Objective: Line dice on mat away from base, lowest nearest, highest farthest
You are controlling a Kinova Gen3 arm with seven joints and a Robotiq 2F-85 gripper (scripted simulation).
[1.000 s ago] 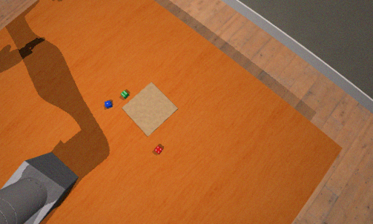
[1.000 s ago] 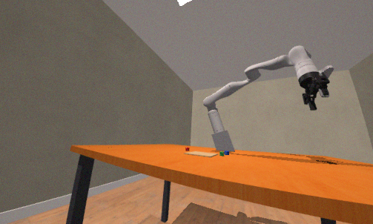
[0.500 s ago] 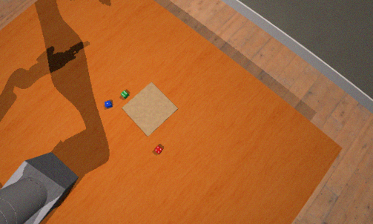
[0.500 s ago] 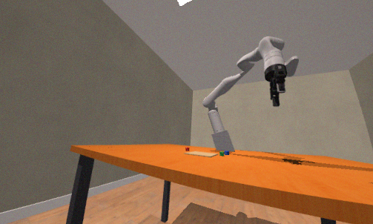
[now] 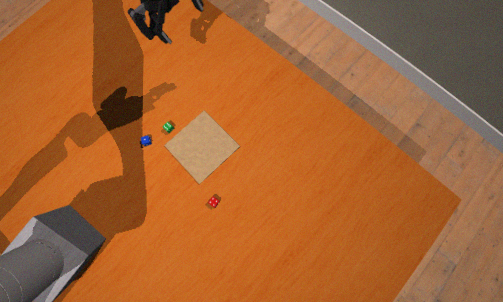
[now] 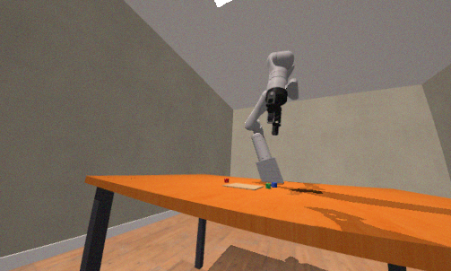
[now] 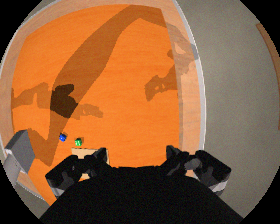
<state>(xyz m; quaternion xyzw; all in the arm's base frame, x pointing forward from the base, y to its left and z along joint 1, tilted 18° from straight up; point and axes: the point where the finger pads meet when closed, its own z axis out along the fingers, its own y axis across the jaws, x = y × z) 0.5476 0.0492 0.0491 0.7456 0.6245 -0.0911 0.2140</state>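
The red die lies 260 mm behind my hand, 230 mm to the right of it and 200 mm below it. The rest, counted from my hand: green die (200 mm below, 170 mm behind, 20 mm to the right); blue die (230 mm behind, 200 mm below, 10 mm to the left); tan mat (210 mm below, 160 mm behind, 120 mm to the right).
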